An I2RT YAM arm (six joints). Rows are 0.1 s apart.
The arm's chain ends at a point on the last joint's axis. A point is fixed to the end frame.
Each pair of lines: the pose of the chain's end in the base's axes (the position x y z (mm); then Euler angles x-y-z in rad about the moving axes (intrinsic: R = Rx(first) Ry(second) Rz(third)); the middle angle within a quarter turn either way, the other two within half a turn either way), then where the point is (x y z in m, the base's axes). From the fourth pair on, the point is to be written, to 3 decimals.
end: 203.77, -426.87, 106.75, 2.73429, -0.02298, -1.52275
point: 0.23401 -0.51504 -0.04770
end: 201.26, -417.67, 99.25, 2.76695, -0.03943, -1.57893
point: 0.22964 -0.49911 -0.05919
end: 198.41, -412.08, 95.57, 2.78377, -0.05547, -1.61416
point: 0.22455 -0.48983 -0.06510
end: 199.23, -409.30, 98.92, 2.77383, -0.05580, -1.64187
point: 0.226 -0.488 -0.061
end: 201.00, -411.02, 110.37, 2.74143, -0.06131, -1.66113
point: 0.227 -0.494 -0.048
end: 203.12, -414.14, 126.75, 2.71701, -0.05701, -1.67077
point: 0.230 -0.501 -0.029
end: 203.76, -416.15, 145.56, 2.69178, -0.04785, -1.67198
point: 0.232 -0.506 -0.008
